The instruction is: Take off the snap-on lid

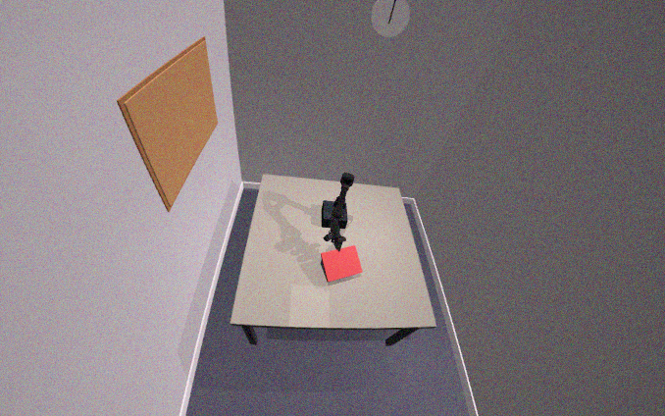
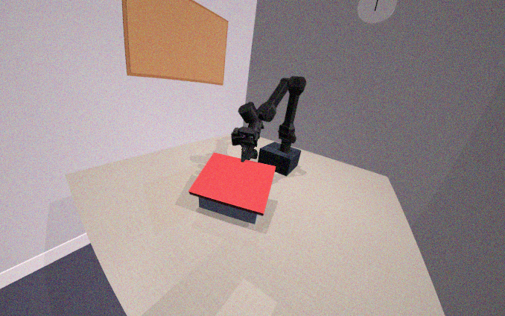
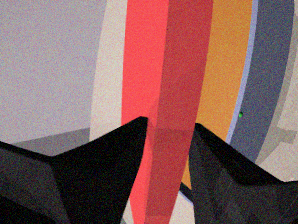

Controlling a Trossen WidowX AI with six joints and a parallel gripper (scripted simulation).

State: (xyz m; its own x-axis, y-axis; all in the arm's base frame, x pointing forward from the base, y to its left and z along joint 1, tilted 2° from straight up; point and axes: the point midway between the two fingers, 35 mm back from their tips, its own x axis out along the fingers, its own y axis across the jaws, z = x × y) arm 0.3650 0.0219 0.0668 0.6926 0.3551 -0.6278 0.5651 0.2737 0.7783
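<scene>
Now: the red lid 7 cm ahead of my gripper tip, 3 cm to the left of it and 3 cm below it. From my gripper tip the other things lie so: storage box (6 cm ahead, 3 cm to the left, 10 cm below).
</scene>
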